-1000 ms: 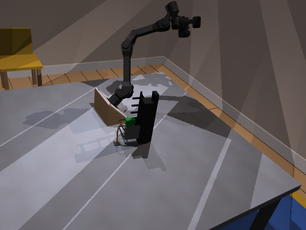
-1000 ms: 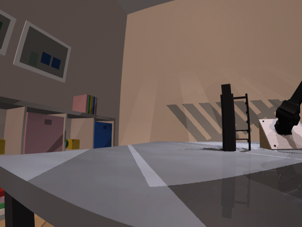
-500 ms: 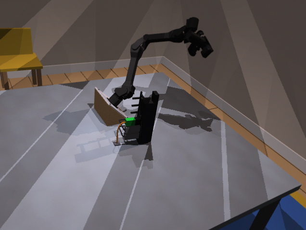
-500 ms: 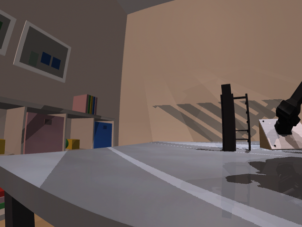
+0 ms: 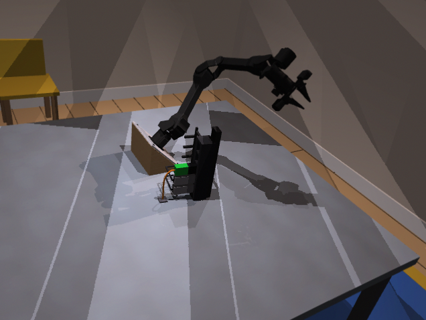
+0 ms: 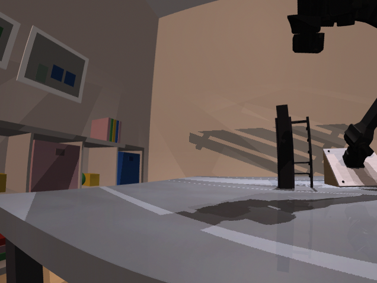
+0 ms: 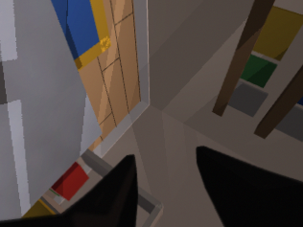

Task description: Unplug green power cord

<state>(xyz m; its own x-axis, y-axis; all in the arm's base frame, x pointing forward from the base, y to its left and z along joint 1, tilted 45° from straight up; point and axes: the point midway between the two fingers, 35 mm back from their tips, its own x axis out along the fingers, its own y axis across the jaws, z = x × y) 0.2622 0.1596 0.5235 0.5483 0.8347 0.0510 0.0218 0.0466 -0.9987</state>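
Now: gripper tip 490 mm to the left of the green plug, 200 mm above it and 10 mm past it.
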